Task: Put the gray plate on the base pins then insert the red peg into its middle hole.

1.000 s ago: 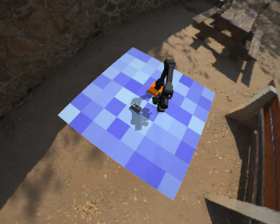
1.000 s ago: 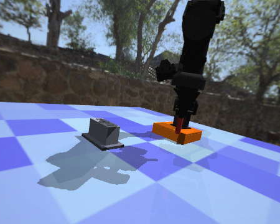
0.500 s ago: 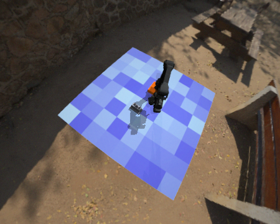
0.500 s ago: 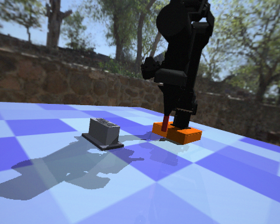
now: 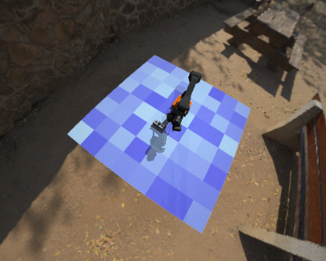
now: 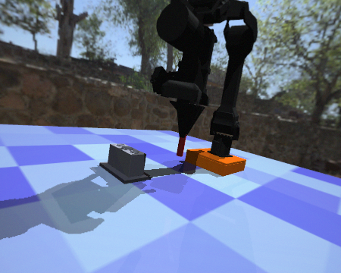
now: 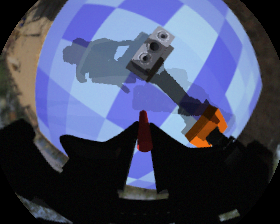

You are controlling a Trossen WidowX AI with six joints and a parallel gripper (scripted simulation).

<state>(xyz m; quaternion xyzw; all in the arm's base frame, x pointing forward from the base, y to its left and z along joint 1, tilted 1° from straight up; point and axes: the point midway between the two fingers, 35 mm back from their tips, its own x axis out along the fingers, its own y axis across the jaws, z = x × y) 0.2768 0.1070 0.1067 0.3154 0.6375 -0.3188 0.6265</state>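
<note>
The gray plate is 110 mm to the right of my gripper tip, 70 mm below it and 70 mm ahead of it. From my gripper tip the other things lie so: dark base (110 mm to the right, 100 mm below, 70 mm ahead); then red peg (right at my gripper tip).
</note>
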